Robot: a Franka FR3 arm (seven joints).
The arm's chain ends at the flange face. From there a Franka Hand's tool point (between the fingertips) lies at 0.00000 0.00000 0.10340 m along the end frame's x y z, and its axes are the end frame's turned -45 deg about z.
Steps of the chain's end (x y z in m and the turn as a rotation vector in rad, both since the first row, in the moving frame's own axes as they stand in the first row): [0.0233 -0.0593 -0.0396 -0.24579 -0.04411 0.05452]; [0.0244 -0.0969 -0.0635 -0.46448 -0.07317 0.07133]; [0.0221 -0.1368 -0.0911 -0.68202 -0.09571 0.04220]
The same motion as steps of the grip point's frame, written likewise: [0.0370 -0.0114 -0.0428 -0.14261 -0.20499 0.05452]; [0.0469 -0.0251 -0.0747 -0.27670 -0.38018 0.07133]; [0.0590 -0.0427 -0.1147 -0.41458 -0.54994 0.04220]
